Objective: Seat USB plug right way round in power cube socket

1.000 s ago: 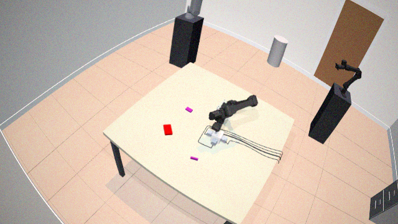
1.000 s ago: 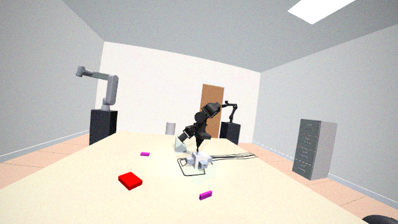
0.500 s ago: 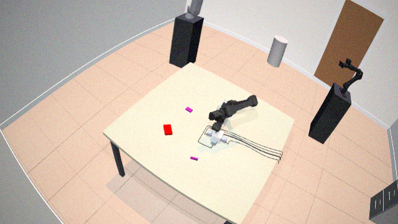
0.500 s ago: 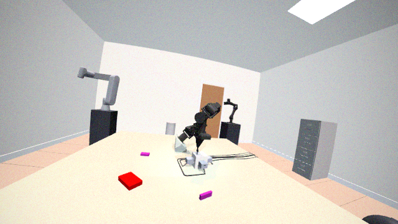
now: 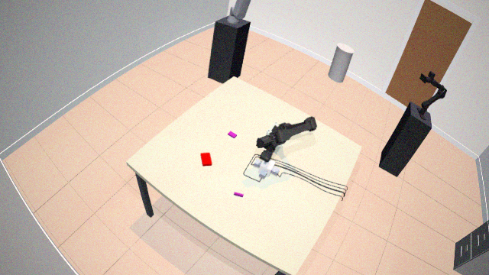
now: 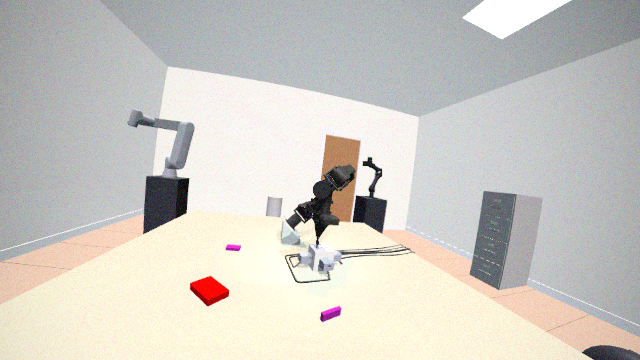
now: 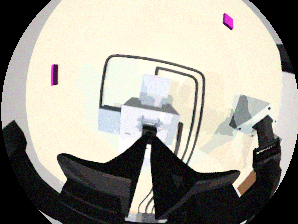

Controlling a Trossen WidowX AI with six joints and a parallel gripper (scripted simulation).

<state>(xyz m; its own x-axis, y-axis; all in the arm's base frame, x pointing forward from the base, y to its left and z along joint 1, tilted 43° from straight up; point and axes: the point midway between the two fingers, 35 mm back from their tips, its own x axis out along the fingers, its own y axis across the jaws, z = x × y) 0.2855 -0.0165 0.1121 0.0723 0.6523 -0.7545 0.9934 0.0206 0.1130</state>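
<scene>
My gripper tip is now 2 cm above the USB plug. Also, from my gripper tip: red block: 33 cm to the right, 15 cm ahead, 11 cm below; then magenta block: 31 cm to the right, 14 cm behind, 11 cm below.
</scene>
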